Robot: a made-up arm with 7 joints. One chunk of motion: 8 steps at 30 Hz.
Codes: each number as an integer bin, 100 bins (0 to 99) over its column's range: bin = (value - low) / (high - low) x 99, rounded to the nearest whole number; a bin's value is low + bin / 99 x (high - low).
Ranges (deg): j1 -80.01..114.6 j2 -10..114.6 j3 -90.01..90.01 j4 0..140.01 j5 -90.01..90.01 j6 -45.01..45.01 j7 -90.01..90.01
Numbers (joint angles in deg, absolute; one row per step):
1: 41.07 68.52 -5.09 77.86 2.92 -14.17 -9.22
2: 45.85 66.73 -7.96 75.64 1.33 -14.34 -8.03
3: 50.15 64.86 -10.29 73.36 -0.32 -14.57 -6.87
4: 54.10 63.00 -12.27 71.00 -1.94 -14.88 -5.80
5: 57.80 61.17 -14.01 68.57 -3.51 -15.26 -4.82
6: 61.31 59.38 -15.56 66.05 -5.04 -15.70 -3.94
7: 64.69 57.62 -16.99 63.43 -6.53 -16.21 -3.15
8: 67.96 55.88 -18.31 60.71 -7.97 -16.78 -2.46
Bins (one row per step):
1: 62 62 47 55 51 34 44
2: 64 61 45 53 50 34 45
3: 66 59 44 52 49 33 46
4: 68 58 43 50 48 33 46
5: 70 57 42 48 48 33 47
6: 72 55 41 47 47 32 47
7: 74 54 40 45 46 32 48
8: 75 52 39 43 45 31 48

